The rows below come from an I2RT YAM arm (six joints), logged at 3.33 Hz.
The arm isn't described. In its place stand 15 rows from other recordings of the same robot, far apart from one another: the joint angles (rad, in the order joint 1, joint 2, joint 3, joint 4, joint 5, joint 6), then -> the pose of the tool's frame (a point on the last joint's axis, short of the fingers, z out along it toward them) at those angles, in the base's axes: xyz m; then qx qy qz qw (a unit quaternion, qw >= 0).
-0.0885 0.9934 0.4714 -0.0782 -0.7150 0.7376 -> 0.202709, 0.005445, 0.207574, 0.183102, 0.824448, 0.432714, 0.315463
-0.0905 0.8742 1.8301 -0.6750 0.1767 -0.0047 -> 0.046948, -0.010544, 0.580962, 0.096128, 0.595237, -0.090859, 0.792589
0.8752 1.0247 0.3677 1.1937 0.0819 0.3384 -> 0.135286, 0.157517, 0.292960, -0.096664, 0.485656, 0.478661, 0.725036
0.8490 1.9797 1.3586 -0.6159 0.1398 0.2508 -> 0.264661, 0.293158, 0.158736, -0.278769, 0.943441, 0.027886, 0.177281
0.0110 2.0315 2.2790 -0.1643 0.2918 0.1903 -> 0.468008, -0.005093, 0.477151, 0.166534, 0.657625, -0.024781, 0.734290
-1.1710 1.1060 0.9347 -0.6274 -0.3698 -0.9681 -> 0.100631, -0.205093, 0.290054, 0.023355, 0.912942, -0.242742, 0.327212
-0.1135 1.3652 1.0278 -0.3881 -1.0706 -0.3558 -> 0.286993, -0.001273, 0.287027, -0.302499, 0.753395, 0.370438, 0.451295
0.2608 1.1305 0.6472 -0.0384 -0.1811 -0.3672 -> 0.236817, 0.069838, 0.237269, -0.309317, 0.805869, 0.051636, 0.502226
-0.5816 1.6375 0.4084 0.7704 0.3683 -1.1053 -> 0.220533, -0.160330, 0.118712, -0.122794, 0.831545, -0.491002, 0.228850
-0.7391 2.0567 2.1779 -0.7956 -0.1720 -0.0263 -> 0.347356, -0.308350, 0.368016, 0.278397, 0.854460, -0.089413, 0.429416
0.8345 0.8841 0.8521 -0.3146 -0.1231 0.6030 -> 0.132581, 0.152795, 0.332655, -0.129451, 0.807346, 0.415506, 0.398483
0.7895 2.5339 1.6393 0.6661 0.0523 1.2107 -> 0.384099, 0.384621, 0.085884, 0.179551, 0.762145, 0.512092, 0.353070
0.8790 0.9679 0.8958 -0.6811 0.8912 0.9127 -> 0.142079, 0.128111, 0.307235, 0.185252, 0.824993, 0.032924, 0.532901
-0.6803 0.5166 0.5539 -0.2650 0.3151 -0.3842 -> 0.100421, -0.095448, 0.288648, 0.210604, 0.750305, -0.417677, 0.467155
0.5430 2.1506 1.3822 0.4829 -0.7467 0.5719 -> 0.397238, 0.267982, 0.179026, -0.207800, 0.748446, 0.542984, 0.319087
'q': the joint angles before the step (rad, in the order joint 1, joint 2, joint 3, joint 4, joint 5, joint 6). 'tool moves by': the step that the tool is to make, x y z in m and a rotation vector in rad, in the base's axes. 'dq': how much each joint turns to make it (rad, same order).
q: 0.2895 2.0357 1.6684 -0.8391 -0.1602 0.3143
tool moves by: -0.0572 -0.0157 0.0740 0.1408 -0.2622 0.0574
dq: -0.0044 -0.3506 -0.2231 0.1590 -0.0828 -0.0248
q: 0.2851 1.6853 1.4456 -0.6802 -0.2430 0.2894
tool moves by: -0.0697 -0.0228 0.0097 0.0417 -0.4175 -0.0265
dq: 0.0007 -0.3900 -0.4481 0.4621 0.0710 -0.0411
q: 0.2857 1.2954 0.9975 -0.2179 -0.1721 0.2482
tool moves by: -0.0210 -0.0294 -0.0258 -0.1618 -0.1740 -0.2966
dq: -0.0413 -0.1248 -0.2332 0.2339 0.3178 -0.0691
